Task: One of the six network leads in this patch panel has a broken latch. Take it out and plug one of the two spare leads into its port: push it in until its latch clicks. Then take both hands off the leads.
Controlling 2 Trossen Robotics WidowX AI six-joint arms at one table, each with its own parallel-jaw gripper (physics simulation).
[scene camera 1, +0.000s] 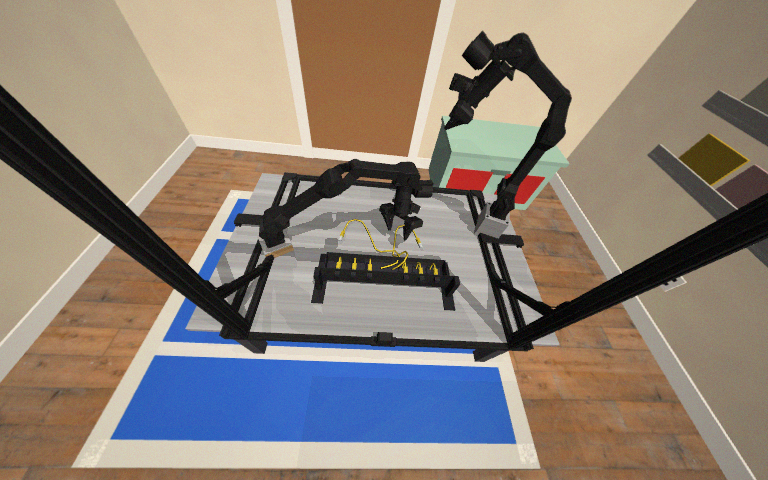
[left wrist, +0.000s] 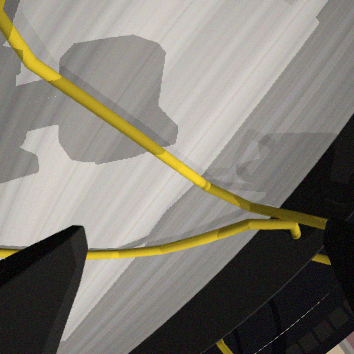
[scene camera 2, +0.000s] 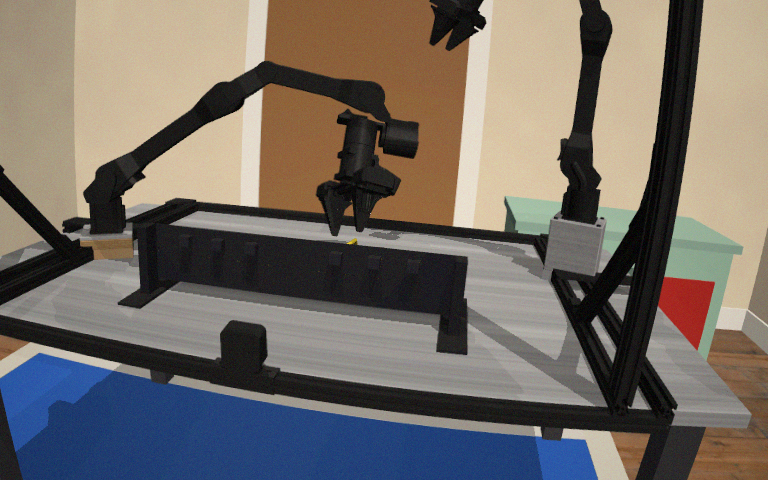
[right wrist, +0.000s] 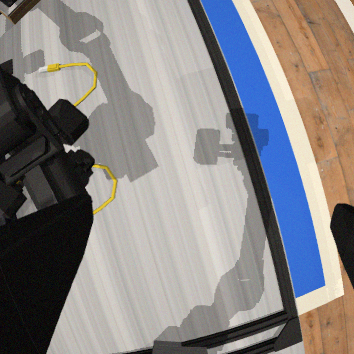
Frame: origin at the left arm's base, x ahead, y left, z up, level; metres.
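Seen in the pictures: left gripper, fingertip midpoint: (scene camera 1: 397,235) (left wrist: 209,236) (scene camera 2: 346,234); right gripper, fingertip midpoint: (scene camera 1: 447,122) (scene camera 2: 439,47) (right wrist: 219,212); left arm's base at its link origin: (scene camera 1: 274,239) (scene camera 2: 107,229); right arm's base at its link origin: (scene camera 1: 497,213) (scene camera 2: 579,218).
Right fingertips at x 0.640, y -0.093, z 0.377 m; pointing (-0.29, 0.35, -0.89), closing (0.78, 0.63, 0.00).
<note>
Pixels of each thing's top centre, then the offset from my right fingertips to it. "spot": a spot on its surface instead. Level surfaces: height alone.
- black patch panel at its top centre: (left wrist: 335,342) (scene camera 2: 299,234) (scene camera 1: 388,266) dx -0.346, dy -0.242, dz -0.312 m
- table with three yellow plugs, surface spot: (scene camera 1: 354,264) spot: dx -0.440, dy -0.174, dz -0.326 m
- three at a spot on its surface: (scene camera 1: 420,269) spot: dx -0.248, dy -0.300, dz -0.326 m
- spare lead's yellow plug at its top centre: (right wrist: 47,66) (scene camera 1: 341,234) dx -0.397, dy +0.019, dz -0.408 m
- spare plug at a spot on its surface: (scene camera 1: 419,242) spot: dx -0.127, dy -0.164, dz -0.409 m
- grey table at its surface level: dz -0.421 m
- small black box at a spot on its surface: (scene camera 2: 242,345) (scene camera 1: 385,341) spot: dx -0.467, dy -0.433, dz -0.383 m
The black patch panel (scene camera 1: 385,279) (scene camera 2: 294,271) stands on the table with three yellow plugs (scene camera 1: 354,264) at its left and three (scene camera 1: 420,269) at its right; no broken latch can be made out. One spare lead's yellow plug (scene camera 1: 342,234) (right wrist: 53,67) lies behind the panel at left, the other spare plug (scene camera 1: 419,242) at right. Their cables meet at the panel's middle. Two yellow cables (left wrist: 125,127) (left wrist: 165,248) cross the left wrist view. My left gripper (scene camera 1: 398,230) (scene camera 2: 347,230) is open, pointing down above the cables behind the panel. My right gripper (scene camera 1: 449,125) (scene camera 2: 441,45) is open, raised high at the back right.
A black frame (scene camera 1: 317,340) edges the grey table (scene camera 1: 362,316), with a small black box (scene camera 1: 384,338) (scene camera 2: 242,345) on its front bar. Slanting black posts (scene camera 1: 130,226) (scene camera 1: 656,271) rise at both sides. A green cabinet (scene camera 1: 498,141) stands behind the right arm.
</note>
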